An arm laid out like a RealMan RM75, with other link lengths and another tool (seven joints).
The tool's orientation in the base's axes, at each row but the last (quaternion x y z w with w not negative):
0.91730 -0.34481 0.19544 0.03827
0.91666 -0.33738 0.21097 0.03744
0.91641 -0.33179 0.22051 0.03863
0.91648 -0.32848 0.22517 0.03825
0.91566 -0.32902 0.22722 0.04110
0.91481 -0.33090 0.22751 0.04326
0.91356 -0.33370 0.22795 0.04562
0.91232 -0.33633 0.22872 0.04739
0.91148 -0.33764 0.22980 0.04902
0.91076 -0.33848 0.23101 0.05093
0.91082 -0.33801 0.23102 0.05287
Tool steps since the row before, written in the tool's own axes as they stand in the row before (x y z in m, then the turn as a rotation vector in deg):
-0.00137 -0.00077 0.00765 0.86 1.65 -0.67
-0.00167 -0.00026 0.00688 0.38 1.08 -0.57
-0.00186 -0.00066 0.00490 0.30 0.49 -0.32
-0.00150 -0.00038 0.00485 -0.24 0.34 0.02
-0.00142 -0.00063 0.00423 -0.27 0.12 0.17
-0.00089 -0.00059 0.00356 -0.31 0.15 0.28
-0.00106 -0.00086 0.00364 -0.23 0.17 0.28
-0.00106 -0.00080 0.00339 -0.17 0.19 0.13
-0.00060 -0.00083 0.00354 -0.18 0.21 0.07
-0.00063 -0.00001 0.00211 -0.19 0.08 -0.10
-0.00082 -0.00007 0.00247 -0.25 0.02 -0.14
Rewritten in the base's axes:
0.00210 -0.00014 -0.00752 -0.70 -1.65 0.84
0.00151 -0.00024 -0.00692 -0.63 -0.94 0.59
0.00100 0.00055 -0.00516 -0.22 -0.49 0.38
0.00109 0.00012 -0.00497 -0.37 -0.13 -0.15
0.00107 0.00037 -0.00436 -0.19 0.03 -0.28
0.00115 0.00016 -0.00353 -0.20 0.00 -0.40
0.00123 0.00043 -0.00366 -0.15 -0.06 -0.36
0.00111 0.00043 -0.00344 -0.18 -0.08 -0.20
0.00150 0.00013 -0.00337 -0.23 -0.07 -0.16
0.00040 -0.00014 -0.00216 -0.22 0.08 0.00
0.00045 -0.00009 -0.00256 -0.23 0.17 0.01

